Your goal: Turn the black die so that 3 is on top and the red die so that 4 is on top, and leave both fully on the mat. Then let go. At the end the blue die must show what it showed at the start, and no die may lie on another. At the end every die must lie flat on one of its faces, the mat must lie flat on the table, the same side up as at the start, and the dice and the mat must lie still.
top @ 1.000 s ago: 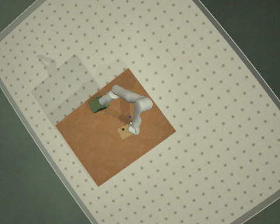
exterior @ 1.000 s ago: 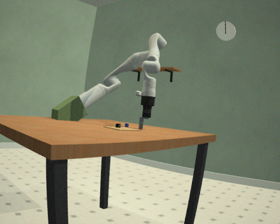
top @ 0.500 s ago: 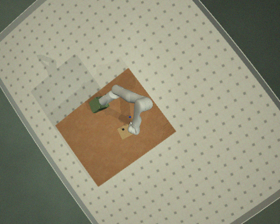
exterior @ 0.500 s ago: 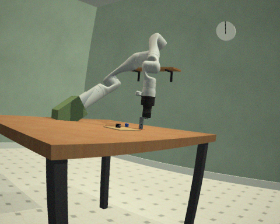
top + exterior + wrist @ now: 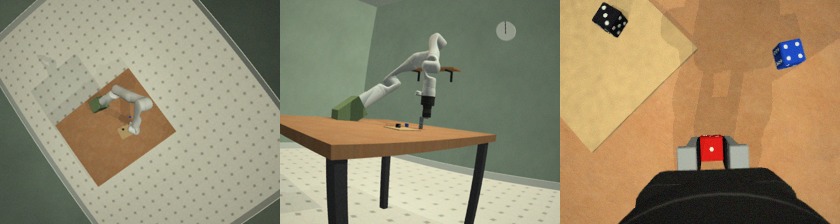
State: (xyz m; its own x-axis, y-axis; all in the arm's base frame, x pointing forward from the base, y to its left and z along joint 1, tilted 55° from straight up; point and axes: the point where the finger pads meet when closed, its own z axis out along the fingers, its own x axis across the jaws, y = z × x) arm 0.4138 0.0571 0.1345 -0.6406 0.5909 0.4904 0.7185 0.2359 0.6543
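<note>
My gripper is now 11 cm past the blue die and 1 cm above it. The rest, counted from my hand: tan mat: 15 cm to the right, 2 cm below; black die: 3 cm behind, 14 cm to the right, 1 cm below; red die: 1 cm below.
</note>
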